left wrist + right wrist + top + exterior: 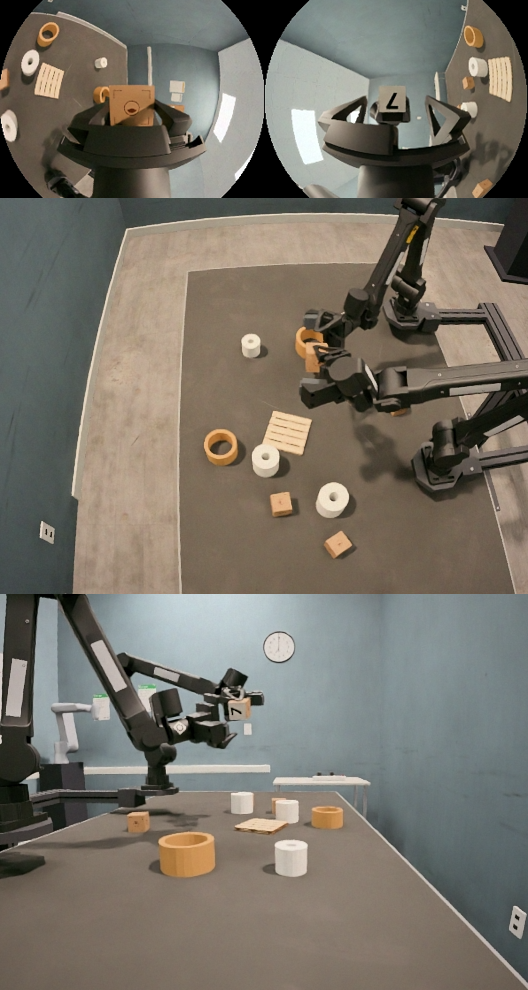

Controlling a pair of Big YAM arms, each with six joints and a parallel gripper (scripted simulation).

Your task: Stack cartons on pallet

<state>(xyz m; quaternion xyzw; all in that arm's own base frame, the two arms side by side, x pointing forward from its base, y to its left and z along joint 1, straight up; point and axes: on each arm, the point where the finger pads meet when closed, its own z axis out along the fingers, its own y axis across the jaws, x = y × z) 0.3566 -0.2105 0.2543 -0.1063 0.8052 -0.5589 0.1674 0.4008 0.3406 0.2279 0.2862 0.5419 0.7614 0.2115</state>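
Now: left hand right at the carton. Round my left hand: wooden pallet (34 cm below, 6 cm ahead, 2 cm to the left).
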